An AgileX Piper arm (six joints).
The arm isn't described. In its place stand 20 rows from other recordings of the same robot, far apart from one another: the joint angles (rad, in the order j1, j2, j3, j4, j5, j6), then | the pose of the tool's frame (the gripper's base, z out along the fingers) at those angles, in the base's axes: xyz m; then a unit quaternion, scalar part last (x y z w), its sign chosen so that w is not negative.
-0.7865, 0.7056, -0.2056, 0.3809, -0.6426, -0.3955 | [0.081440 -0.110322 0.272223 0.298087 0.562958 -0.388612 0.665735]
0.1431, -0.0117, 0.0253, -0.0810, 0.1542, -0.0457 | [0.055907 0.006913 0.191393 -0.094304 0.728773 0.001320 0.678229]
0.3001, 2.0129, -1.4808, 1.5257, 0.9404, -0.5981 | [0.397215 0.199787 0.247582 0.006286 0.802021 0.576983 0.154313]
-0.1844, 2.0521, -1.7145, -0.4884, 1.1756, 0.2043 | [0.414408 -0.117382 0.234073 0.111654 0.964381 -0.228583 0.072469]
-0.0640, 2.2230, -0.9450, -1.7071, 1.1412, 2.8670 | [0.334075 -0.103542 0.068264 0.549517 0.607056 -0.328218 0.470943]
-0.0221, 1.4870, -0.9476, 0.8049, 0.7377, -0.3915 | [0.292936 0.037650 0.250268 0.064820 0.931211 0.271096 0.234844]
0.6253, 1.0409, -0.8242, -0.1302, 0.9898, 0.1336 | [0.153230 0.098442 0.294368 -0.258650 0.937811 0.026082 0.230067]
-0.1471, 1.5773, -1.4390, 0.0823, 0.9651, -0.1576 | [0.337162 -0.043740 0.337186 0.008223 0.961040 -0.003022 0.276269]
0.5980, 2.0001, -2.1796, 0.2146, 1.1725, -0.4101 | [0.357220 0.264952 0.381241 -0.447732 0.826315 0.136836 0.313074]
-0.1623, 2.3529, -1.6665, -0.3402, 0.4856, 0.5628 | [0.481042 -0.093127 0.094413 0.221180 0.939222 -0.063288 0.254824]
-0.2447, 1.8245, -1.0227, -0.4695, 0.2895, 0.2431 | [0.349114 -0.099290 0.164305 0.035818 0.953357 -0.126293 0.271805]
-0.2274, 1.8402, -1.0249, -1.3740, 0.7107, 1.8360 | [0.335604 -0.137417 0.179926 0.429837 0.784232 -0.271612 0.355593]
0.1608, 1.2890, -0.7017, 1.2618, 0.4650, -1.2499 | [0.245065 0.079131 0.254165 -0.176577 0.861947 0.225700 0.418244]
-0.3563, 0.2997, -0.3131, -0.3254, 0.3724, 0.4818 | [0.067859 -0.036550 0.267625 0.242563 0.752260 -0.100491 0.604292]
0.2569, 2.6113, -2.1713, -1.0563, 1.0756, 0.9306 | [0.533235 0.068015 0.114596 0.089086 0.881657 -0.346324 0.307903]
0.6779, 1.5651, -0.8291, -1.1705, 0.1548, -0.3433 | [0.256126 0.189642 0.212940 -0.791530 0.442628 -0.227349 0.354786]
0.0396, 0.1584, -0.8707, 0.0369, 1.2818, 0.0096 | [-0.033274 0.001902 0.358627 -0.017488 0.855204 0.030580 0.517093]
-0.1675, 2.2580, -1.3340, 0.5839, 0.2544, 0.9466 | [0.434068 -0.060590 0.067158 0.706900 0.655680 0.212675 0.158570]
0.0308, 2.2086, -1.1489, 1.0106, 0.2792, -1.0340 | [0.395990 0.033456 0.052292 -0.060959 0.966784 0.113461 0.220770]
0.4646, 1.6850, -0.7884, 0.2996, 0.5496, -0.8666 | [0.244145 0.138056 0.145313 -0.514139 0.846440 0.068272 0.120576]
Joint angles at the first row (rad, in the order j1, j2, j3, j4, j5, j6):
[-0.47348 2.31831 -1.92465 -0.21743 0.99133 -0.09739]
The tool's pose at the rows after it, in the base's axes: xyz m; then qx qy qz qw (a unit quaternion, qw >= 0):
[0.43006 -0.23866 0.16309 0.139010 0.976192 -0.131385 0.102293]
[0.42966 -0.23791 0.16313 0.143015 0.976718 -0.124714 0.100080]
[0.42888 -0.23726 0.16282 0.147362 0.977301 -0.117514 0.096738]
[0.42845 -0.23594 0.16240 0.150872 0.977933 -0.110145 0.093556]
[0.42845 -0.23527 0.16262 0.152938 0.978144 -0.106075 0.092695]
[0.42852 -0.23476 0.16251 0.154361 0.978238 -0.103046 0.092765]
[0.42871 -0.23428 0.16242 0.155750 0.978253 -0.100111 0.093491]
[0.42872 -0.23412 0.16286 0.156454 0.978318 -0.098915 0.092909]
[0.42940 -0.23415 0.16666 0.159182 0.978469 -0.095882 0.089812]
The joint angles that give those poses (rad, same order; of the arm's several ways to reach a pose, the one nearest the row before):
[-0.47347 2.32075 -1.92876 -0.21555 0.99330 -0.09739]
[-0.47434 2.32077 -1.93057 -0.20201 1.00331 -0.09740]
[-0.47582 2.32078 -1.93110 -0.18807 1.01450 -0.09738]
[-0.47583 2.32078 -1.93109 -0.17403 1.02503 -0.09739]
[-0.47583 2.32077 -1.93274 -0.16569 1.03077 -0.09739]
[-0.47583 2.32077 -1.93274 -0.15920 1.03244 -0.09739]
[-0.47583 2.32078 -1.93274 -0.15255 1.03276 -0.09738]
[-0.47584 2.32078 -1.93477 -0.15019 1.03662 -0.09741]
[-0.47584 2.32306 -1.95538 -0.14435 1.06272 -0.09740]

